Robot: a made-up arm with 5 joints.
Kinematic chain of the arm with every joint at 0, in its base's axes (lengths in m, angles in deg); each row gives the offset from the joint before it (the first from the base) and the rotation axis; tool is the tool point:
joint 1: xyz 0 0 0.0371 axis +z
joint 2: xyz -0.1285 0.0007 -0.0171 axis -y
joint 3: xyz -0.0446 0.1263 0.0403 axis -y
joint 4: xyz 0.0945 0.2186 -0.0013 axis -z
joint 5: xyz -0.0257 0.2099 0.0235 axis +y
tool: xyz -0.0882 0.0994 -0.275
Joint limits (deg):
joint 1: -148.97..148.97
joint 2: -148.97..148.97
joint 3: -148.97..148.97
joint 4: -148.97..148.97
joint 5: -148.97..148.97
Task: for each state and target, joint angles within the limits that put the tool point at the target. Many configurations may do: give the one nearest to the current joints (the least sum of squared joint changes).
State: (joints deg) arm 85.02 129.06 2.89 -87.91 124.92
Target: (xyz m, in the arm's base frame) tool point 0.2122 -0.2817 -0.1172
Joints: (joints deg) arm 123.27 111.35 -10.28 -121.85 113.81
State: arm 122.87 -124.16 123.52 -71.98 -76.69
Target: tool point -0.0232 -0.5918 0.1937
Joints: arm 148.97 -132.28 100.09 -105.09 -108.68
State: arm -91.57 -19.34 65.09 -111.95 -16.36
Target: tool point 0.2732 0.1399 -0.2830
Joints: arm -89.50 8.66 36.51 -95.50 -14.60
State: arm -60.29 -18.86 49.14 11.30 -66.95
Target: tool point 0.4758 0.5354 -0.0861
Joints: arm -42.69 -37.06 27.46 -25.58 -73.20
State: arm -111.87 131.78 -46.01 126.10 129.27
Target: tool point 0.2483 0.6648 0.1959
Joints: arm -75.37 146.08 -22.05 112.50 126.12
